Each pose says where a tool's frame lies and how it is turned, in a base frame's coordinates. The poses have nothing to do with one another.
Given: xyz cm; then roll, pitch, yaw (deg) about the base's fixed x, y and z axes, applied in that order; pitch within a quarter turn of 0, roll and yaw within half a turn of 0.
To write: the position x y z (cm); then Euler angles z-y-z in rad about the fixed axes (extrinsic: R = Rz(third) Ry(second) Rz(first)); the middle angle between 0 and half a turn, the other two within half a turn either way. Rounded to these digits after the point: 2 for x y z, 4 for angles.
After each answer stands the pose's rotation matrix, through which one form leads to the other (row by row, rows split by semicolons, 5 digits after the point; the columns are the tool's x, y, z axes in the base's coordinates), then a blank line. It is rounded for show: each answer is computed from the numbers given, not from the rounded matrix.
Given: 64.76 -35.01 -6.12 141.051 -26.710 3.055
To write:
64.76 -35.01 -6.12 2.2458 2.3388 -1.0100
0.89202 -0.24070 0.38256; 0.04761 -0.79166 -0.60911; 0.44947 0.56155 -0.69472

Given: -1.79 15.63 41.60 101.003 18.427 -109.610
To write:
-1.79 15.63 41.60 1.2436 1.7529 2.7380
-0.31841 -0.28393 -0.90443; -0.89370 -0.22823 0.38628; -0.31610 0.93129 -0.18107

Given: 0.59 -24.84 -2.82 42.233 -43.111 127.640
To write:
0.59 -24.84 -2.82 2.5189 0.9997 0.0116
-0.44583 -0.30578 0.84127; 0.57808 -0.81592 0.00979; 0.68341 0.49069 0.54053

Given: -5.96 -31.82 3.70 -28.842 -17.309 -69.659
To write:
-5.96 -31.82 3.70 -2.1444 0.5803 0.8503
0.33187 0.87122 0.36172; -0.89518 0.16991 0.41205; 0.29752 -0.46055 0.83628

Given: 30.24 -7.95 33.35 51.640 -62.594 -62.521
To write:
30.24 -7.95 33.35 2.7554 1.2811 3.0087
0.21239 0.22938 -0.94988; -0.40836 0.90395 0.12698; 0.88777 0.36093 0.28566

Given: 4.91 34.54 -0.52 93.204 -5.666 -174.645
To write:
4.91 34.54 -0.52 1.6698 1.6264 1.6698
-0.99077 0.09293 -0.09867; -0.09287 0.06485 0.99356; 0.09873 0.99356 -0.05562

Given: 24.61 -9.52 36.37 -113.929 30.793 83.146
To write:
24.61 -9.52 36.37 -0.9930 1.9267 -3.0378
0.10252 0.34686 -0.93230; 0.85288 -0.51300 -0.09708; -0.51194 -0.78519 -0.34842

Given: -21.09 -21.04 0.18 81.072 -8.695 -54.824
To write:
-21.09 -21.04 0.18 1.7244 1.4168 -2.5514
0.56947 0.04082 -0.82100; -0.80799 0.21148 -0.54993; 0.15117 0.97653 0.15341

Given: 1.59 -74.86 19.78 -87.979 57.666 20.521
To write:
1.59 -74.86 19.78 -0.5641 1.5519 1.8991
0.50091 -0.80320 -0.32243; 0.18749 -0.26298 0.94641; -0.84494 -0.53452 0.01886

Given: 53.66 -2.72 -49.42 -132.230 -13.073 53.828
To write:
53.66 -2.72 -49.42 -1.8747 2.2846 2.3078
0.57491 0.64141 -0.50800; 0.78633 -0.26148 0.55975; 0.22619 -0.72126 -0.65469

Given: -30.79 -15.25 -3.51 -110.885 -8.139 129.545
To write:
-30.79 -15.25 -3.51 -1.7227 1.9315 -2.5054
-0.63027 0.19068 -0.75259; 0.76336 0.32897 -0.55593; 0.14158 -0.92489 -0.35290

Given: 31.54 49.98 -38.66 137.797 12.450 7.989
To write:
31.54 49.98 -38.66 1.2533 2.3794 -1.6648
0.96701 0.24637 -0.06479; 0.13571 -0.71345 -0.68744; -0.21559 0.65596 -0.72335

